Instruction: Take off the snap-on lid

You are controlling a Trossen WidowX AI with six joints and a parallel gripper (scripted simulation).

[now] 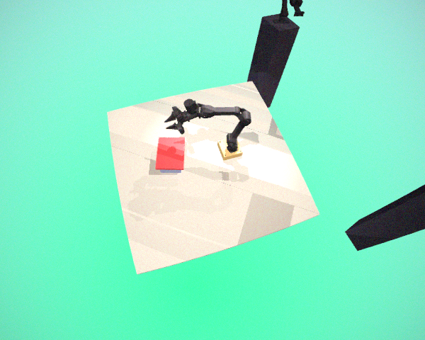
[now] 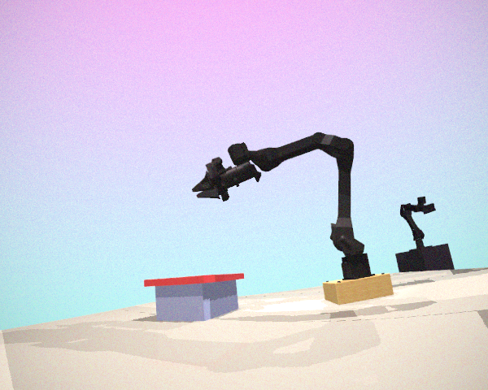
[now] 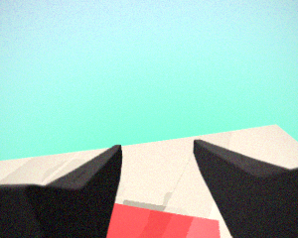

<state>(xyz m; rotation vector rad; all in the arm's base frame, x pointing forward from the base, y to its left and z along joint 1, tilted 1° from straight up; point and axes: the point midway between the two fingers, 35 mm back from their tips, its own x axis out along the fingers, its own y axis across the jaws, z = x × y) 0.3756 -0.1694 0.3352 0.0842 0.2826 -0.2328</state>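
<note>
Right now my gripper tip is 40 mm to the right of the red lid and 270 mm above it. From my gripper tip the other things lie so: storage box: 40 mm to the left, 320 mm below.
</note>
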